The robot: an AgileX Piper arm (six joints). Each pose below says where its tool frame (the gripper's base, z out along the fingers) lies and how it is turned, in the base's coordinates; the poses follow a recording.
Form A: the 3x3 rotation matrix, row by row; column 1 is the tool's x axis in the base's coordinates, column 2 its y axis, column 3 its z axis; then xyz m. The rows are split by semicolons.
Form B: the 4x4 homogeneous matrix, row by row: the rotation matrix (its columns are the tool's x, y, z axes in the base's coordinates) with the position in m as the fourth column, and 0 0 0 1 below. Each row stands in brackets. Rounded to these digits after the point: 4 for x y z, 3 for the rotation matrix.
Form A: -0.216 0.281 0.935; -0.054 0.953 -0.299; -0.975 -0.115 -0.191; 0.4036 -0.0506 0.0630
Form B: [[-0.216 0.281 0.935 0.4036], [-0.054 0.953 -0.299 -0.0506], [-0.975 -0.115 -0.191 0.0630], [0 0 0 1]]
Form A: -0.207 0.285 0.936; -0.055 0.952 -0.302; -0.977 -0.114 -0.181; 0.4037 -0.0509 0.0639
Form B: [[-0.207 0.285 0.936 0.4037], [-0.055 0.952 -0.302 -0.0509], [-0.977 -0.114 -0.181 0.0639], [0 0 0 1]]
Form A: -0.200 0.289 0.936; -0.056 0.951 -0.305; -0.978 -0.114 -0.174; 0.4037 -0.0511 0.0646
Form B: [[-0.200 0.289 0.936 0.4037], [-0.056 0.951 -0.305 -0.0511], [-0.978 -0.114 -0.174 0.0646], [0 0 0 1]]
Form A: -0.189 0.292 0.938; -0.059 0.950 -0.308; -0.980 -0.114 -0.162; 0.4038 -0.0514 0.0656
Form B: [[-0.189 0.292 0.938 0.4038], [-0.059 0.950 -0.308 -0.0514], [-0.980 -0.114 -0.162 0.0656], [0 0 0 1]]
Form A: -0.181 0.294 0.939; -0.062 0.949 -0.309; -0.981 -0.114 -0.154; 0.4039 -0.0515 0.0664
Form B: [[-0.181 0.294 0.939 0.4039], [-0.062 0.949 -0.309 -0.0515], [-0.981 -0.114 -0.154 0.0664], [0 0 0 1]]
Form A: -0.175 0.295 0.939; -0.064 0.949 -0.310; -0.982 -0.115 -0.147; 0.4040 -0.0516 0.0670
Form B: [[-0.175 0.295 0.939 0.4040], [-0.064 0.949 -0.310 -0.0516], [-0.982 -0.115 -0.147 0.0670], [0 0 0 1]]
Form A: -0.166 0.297 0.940; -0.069 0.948 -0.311; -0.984 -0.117 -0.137; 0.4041 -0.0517 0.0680
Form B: [[-0.166 0.297 0.940 0.4041], [-0.069 0.948 -0.311 -0.0517], [-0.984 -0.117 -0.137 0.0680], [0 0 0 1]]
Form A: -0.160 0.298 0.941; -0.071 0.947 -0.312; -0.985 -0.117 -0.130; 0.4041 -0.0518 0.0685
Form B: [[-0.160 0.298 0.941 0.4041], [-0.071 0.947 -0.312 -0.0518], [-0.985 -0.117 -0.130 0.0685], [0 0 0 1]]
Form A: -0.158 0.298 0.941; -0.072 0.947 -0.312; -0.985 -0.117 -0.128; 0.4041 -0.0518 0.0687
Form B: [[-0.158 0.298 0.941 0.4041], [-0.072 0.947 -0.312 -0.0518], [-0.985 -0.117 -0.128 0.0687], [0 0 0 1]]
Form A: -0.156 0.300 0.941; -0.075 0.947 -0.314; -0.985 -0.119 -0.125; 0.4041 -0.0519 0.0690
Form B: [[-0.156 0.300 0.941 0.4041], [-0.075 0.947 -0.314 -0.0519], [-0.985 -0.119 -0.125 0.0690], [0 0 0 1]]
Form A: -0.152 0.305 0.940; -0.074 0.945 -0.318; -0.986 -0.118 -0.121; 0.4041 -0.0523 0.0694
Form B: [[-0.152 0.305 0.940 0.4041], [-0.074 0.945 -0.318 -0.0523], [-0.986 -0.118 -0.121 0.0694], [0 0 0 1]]
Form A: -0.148 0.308 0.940; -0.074 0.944 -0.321; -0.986 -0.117 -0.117; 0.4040 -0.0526 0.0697
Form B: [[-0.148 0.308 0.940 0.4040], [-0.074 0.944 -0.321 -0.0526], [-0.986 -0.117 -0.117 0.0697], [0 0 0 1]]
